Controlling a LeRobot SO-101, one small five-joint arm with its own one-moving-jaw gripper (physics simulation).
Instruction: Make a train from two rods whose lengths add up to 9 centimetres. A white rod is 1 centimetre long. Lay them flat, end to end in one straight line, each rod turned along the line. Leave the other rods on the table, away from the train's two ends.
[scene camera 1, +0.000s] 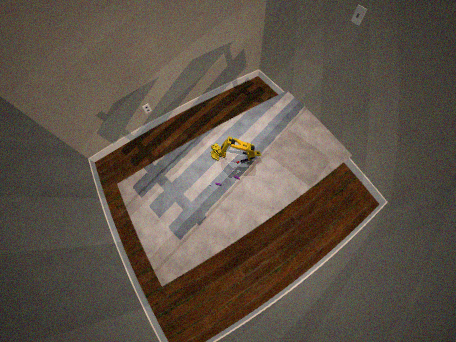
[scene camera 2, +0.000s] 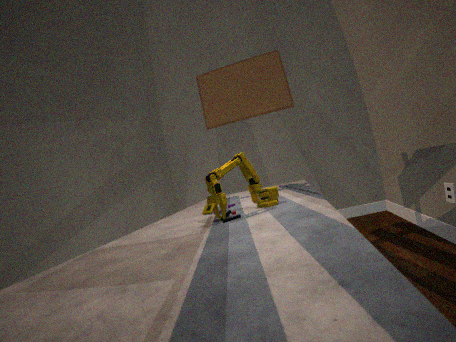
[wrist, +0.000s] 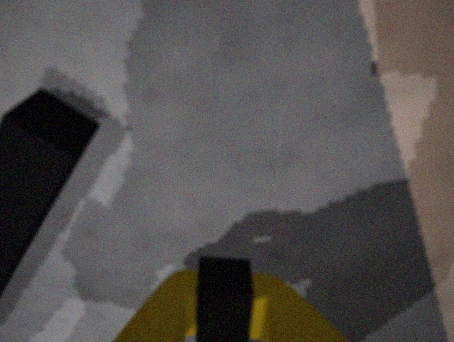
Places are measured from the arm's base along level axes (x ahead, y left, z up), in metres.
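Pixels of known places: hand, its tool point: (scene camera 1: 248, 158) (scene camera 2: 223, 218) (wrist: 198, 294); arm's base, origin of its link: (scene camera 1: 219, 156) (scene camera 2: 264, 205).
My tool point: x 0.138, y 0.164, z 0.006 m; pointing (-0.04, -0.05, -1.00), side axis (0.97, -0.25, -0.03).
Note:
For each thing: its top centre in the pictures, then the offset to it from my tool point. "spot": a spot on its surface instead. Level surfaces: height alone.
- small red rod, centre of its top: (scene camera 2: 233, 211) (scene camera 1: 238, 161) dx -0.020, dy -0.081, dz +0.004 m
- purple rod, a spot on its surface: (scene camera 2: 231, 205) spot: dx +0.045, dy -0.282, dz +0.000 m
- tiny bluish thing, centre of its top: (scene camera 1: 210, 184) dx +0.017, dy -0.338, dz +0.004 m
- pale table, height of its surface: dz -0.006 m
- small dark spot, a spot on its surface: (wrist: 374, 68) spot: dx +0.034, dy +0.037, dz -0.006 m
My gripper (scene camera 1: 248, 159) (scene camera 2: 222, 218) (wrist: 225, 262) is low over the table, shut on a black rod (wrist: 224, 300) that shows end-on against the yellow jaws in the wrist view. Another black rod (scene camera 2: 233, 218) (wrist: 37, 165) lies flat on the table, slanting at the left of the wrist view, apart from the held one. A small red rod (scene camera 1: 237, 162) (scene camera 2: 233, 213) lies close to the lying black rod; whether they touch is too small to tell. Two purple rods (scene camera 1: 218, 184) (scene camera 1: 236, 177) lie apart from these; one purple rod (scene camera 2: 231, 205) shows behind the red one in scene camera 2.
The yellow arm (scene camera 1: 241, 145) (scene camera 2: 241, 162) arches from its base (scene camera 1: 217, 151) (scene camera 2: 267, 196) to the gripper. A tiny bluish thing (scene camera 1: 210, 185) lies left of a purple rod. Striped shadows cross the pale table (scene camera 1: 260, 215) (scene camera 2: 125, 280). A small dark spot (wrist: 374, 68) shows at the wrist view's right.

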